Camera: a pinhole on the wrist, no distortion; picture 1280 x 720 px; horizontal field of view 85.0 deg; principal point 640.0 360.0 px. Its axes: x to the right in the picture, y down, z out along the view. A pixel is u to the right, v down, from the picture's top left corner.
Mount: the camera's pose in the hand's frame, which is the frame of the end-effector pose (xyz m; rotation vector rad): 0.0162 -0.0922 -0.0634 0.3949 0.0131 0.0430
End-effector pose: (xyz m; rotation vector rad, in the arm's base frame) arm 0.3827 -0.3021 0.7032 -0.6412 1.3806 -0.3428
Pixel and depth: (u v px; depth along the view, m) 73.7 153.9 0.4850
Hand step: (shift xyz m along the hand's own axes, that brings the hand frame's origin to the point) -0.3608 -0.4280 0.3309
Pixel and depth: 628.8 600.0 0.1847
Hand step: 0.0146 -0.1048 0.1315
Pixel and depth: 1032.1 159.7 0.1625
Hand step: 0.1126 -0.1936 0.0682
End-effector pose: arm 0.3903 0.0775 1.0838 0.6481 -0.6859 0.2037
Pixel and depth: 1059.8 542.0 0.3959
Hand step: 0.2582 -0.1386 0.3407
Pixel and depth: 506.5 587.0 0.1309
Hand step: -0.0077 -0.1044 0.0739
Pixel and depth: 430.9 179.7 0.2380
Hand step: -0.0475 -0.2435 0.1329
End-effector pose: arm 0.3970 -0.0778 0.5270 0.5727 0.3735 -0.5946
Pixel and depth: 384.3 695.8 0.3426
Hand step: -0.1083 -0.0775 0.3168
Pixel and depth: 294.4 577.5 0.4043
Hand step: -0.1801 -0.1404 0.3591
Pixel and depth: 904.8 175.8 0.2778
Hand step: 0.1302 -0.2618 0.1643
